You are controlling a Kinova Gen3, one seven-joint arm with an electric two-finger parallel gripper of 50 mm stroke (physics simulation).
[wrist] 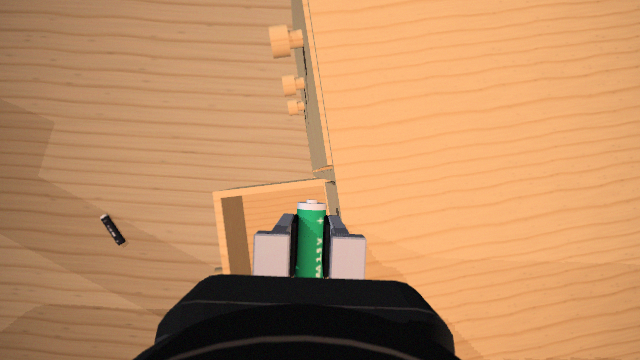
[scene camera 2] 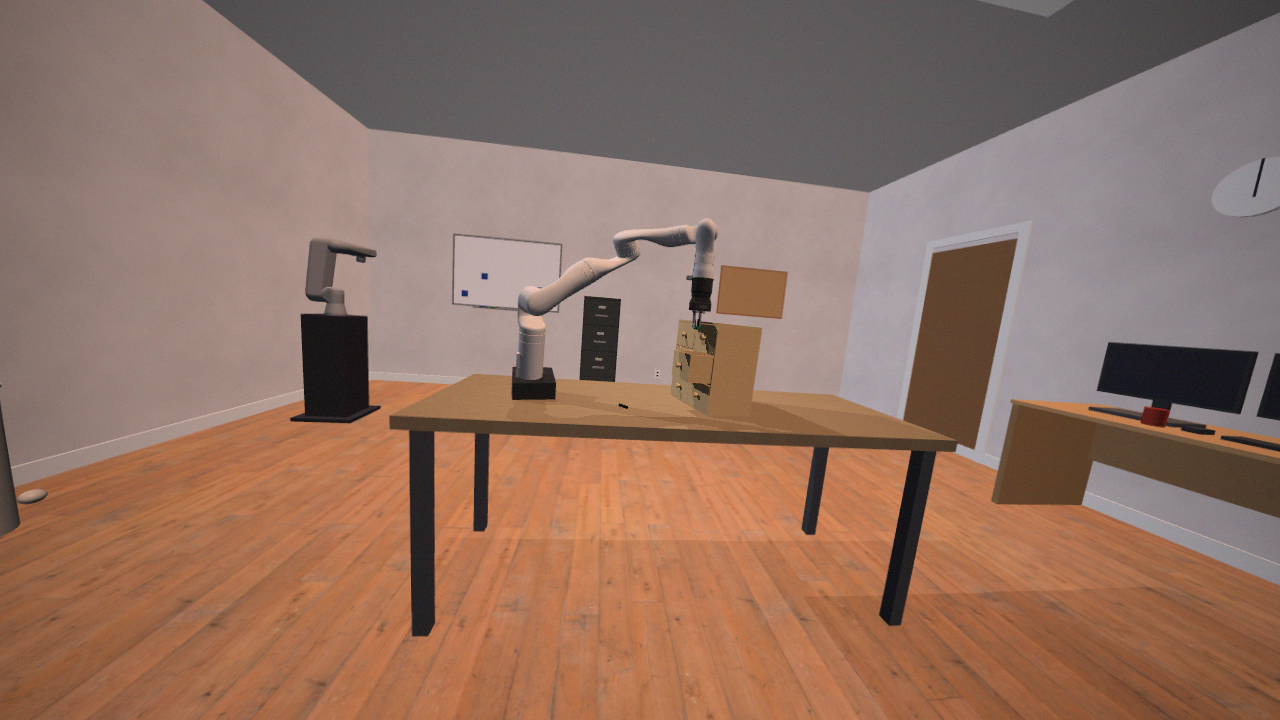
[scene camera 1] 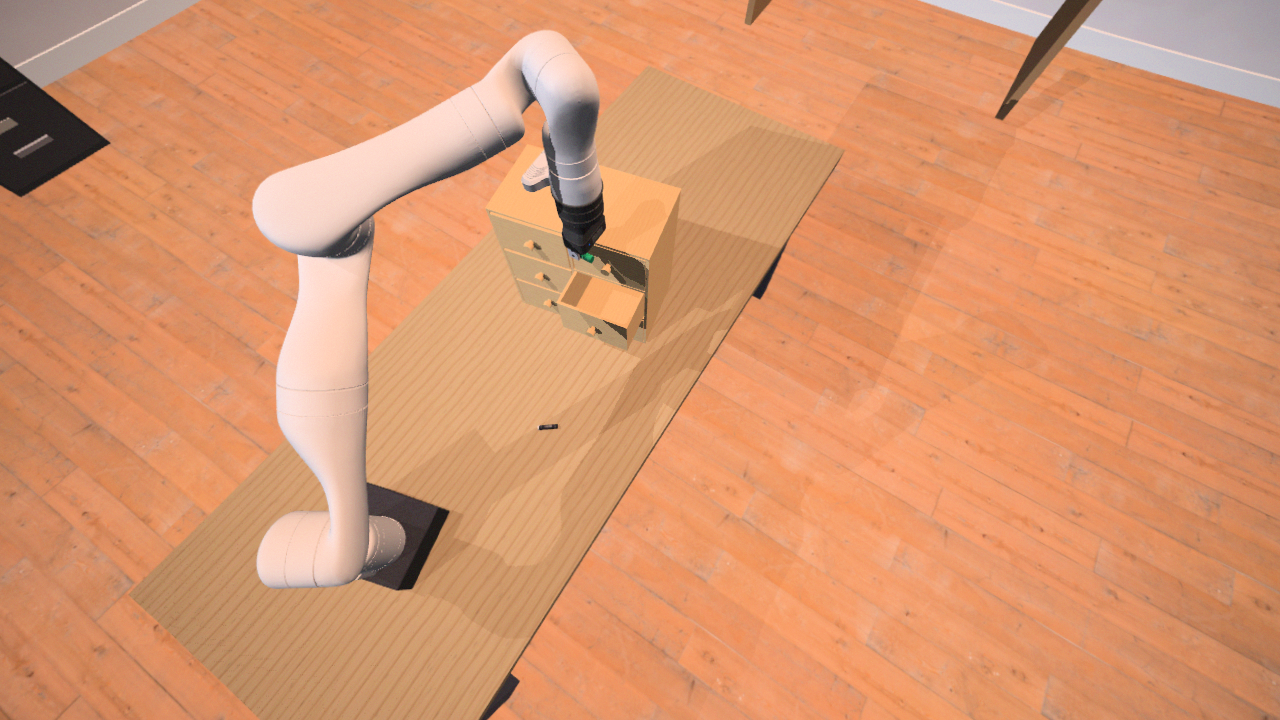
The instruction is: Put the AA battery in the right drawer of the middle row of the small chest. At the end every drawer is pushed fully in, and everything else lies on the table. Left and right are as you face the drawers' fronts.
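Where they show: gripper, fingertip midpoint: [wrist: 310, 236] [scene camera 2: 696, 328] [scene camera 1: 578, 253]; arm's base, link origin: [scene camera 2: 529, 375] [scene camera 1: 378, 543].
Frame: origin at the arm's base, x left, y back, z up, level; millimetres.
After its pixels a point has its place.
Observation:
My gripper [wrist: 310, 236] @(x -73, y -608, z 226 mm) [scene camera 2: 697, 324] @(x -73, y -608, z 226 mm) is shut on the green AA battery [wrist: 311, 235] @(x -71, y -609, z 236 mm) [scene camera 1: 588, 257] @(x -100, y -605, z 235 mm), whose white plus end shows between the fingers in the wrist view. It hangs at the top front edge of the small chest [scene camera 1: 657, 201] @(x -150, y -771, z 249 mm) [scene camera 2: 738, 367] @(x -187, y -743, z 102 mm) [wrist: 450, 150] @(x -31, y -668, z 251 mm), above the right drawer of the middle row [scene camera 1: 608, 299] @(x -106, y -641, z 42 mm) [scene camera 2: 699, 368] @(x -202, y -594, z 92 mm) [wrist: 218, 220] @(x -78, y -541, z 138 mm). That drawer is pulled out and its visible inside is bare; the gripper hides part of it in the wrist view. The other drawers I can see look pushed in; the lower right one is mostly hidden.
A small black battery [scene camera 1: 547, 427] @(x -122, y -347, z -69 mm) [scene camera 2: 622, 405] @(x -122, y -346, z -71 mm) [wrist: 113, 230] @(x -121, y -353, z -69 mm) lies on the table [scene camera 1: 429, 385] @(x 173, y -295, z -78 mm) [scene camera 2: 572, 420] @(x -296, y -174, z -78 mm), between the chest and the arm's black base [scene camera 1: 420, 537] @(x -55, y -43, z -14 mm) [scene camera 2: 533, 388] @(x -64, y -24, z -37 mm). Drawer knobs [scene camera 1: 539, 275] [wrist: 280, 41] stick out from the chest's left column.

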